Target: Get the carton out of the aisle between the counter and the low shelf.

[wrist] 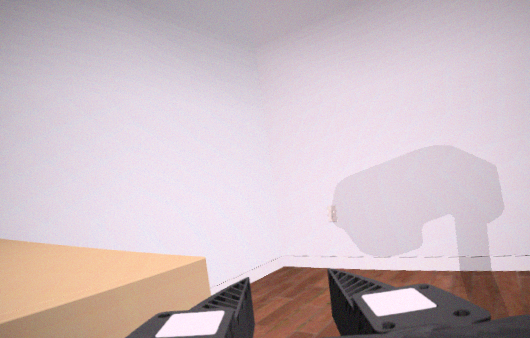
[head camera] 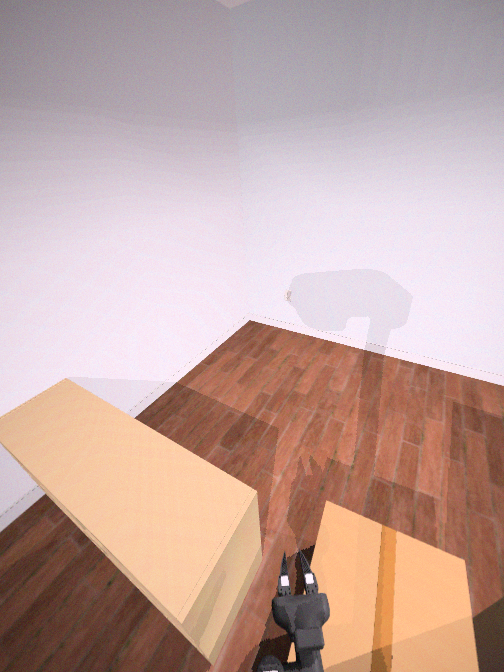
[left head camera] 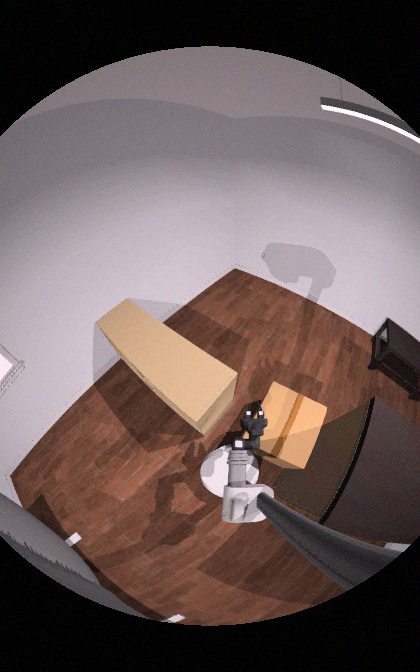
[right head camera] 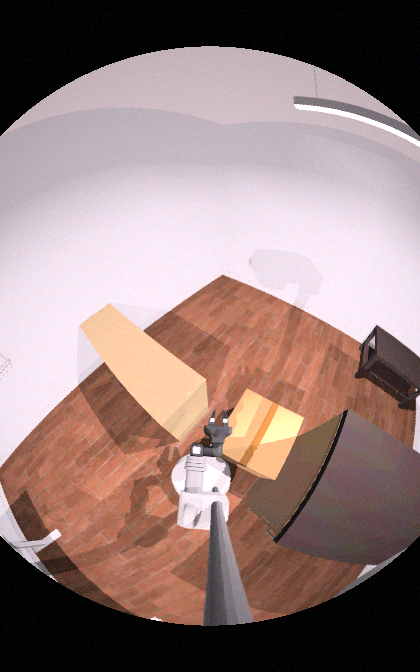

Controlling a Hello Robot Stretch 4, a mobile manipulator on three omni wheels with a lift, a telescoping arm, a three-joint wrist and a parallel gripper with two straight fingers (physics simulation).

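Frame: origin at the robot's base, x right, y back, z down, level; millimetres.
Seen in the pictures: gripper, fingertip midpoint: (wrist: 290, 296) (head camera: 291, 551) (left head camera: 253, 401) (right head camera: 218, 408).
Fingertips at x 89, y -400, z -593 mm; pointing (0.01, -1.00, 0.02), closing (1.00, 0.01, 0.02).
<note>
A point is followed by its place in that frame.
The carton (head camera: 428, 586) {x 517, y -343, z -378 mm} (left head camera: 310, 425) {x 517, y -278, z -378 mm} (right head camera: 287, 425) {x 546, y -346, z -379 mm}, an orange-tan box with a darker tape stripe, stands on the floor between a long pale wooden unit (head camera: 130, 477) {x -452, y -673, z -583 mm} (left head camera: 170, 370) {x -392, y -575, z -583 mm} (right head camera: 150, 370) {x -340, y -609, z -583 mm} (wrist: 60, 272) {x -162, y -568, z -582 mm} and a large dark unit (left head camera: 385, 470) (right head camera: 360, 480). I cannot tell for certain which is the counter and which the low shelf. My gripper (head camera: 292, 552) {x 89, y -400, z -593 mm} (left head camera: 254, 407) {x 89, y -400, z -593 mm} (right head camera: 220, 413) {x 89, y -400, z -593 mm} (wrist: 290, 296) {x 89, y -400, z -593 mm} is open and empty, beside the carton's left side, near the pale unit's corner. Whether it touches the carton is unclear. The carton does not show in the wrist view.
A small dark table (left head camera: 405, 345) {x 2061, y -897, z -422 mm} (right head camera: 395, 350) {x 2112, y -937, z -423 mm} stands at the right by the wall. Two white walls meet in a corner ahead. A white round piece (left head camera: 215, 475) {x -95, y 32, z -187 mm} (right head camera: 177, 475) {x -157, y 3, z -187 mm} lies under my wrist. A pale outlet (wrist: 332, 214) {x 476, y -2570, z -367 mm} is on the wall.
</note>
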